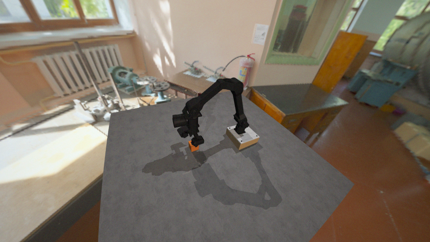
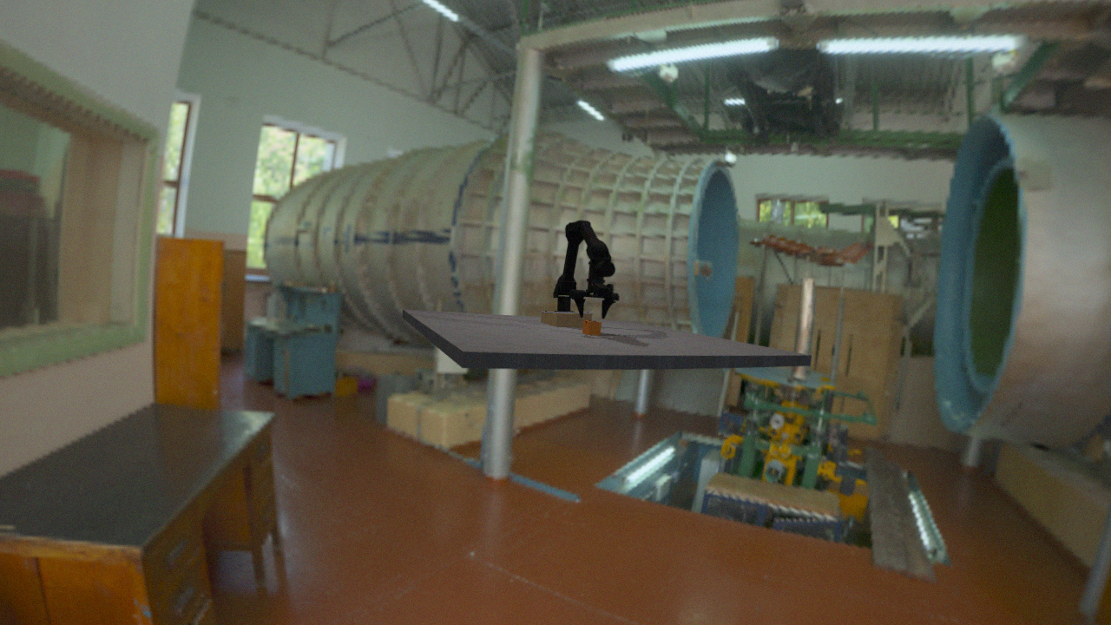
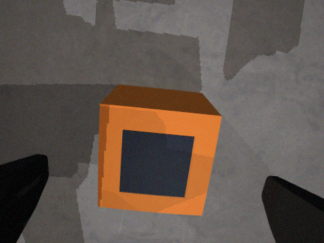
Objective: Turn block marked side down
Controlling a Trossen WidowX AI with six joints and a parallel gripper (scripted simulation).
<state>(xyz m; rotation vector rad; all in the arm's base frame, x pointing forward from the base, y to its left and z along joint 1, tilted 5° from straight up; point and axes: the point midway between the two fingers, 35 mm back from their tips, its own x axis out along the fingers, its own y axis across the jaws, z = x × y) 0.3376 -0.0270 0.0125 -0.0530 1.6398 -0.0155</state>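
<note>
Now: the block 20 mm below my gripper tip.
</note>
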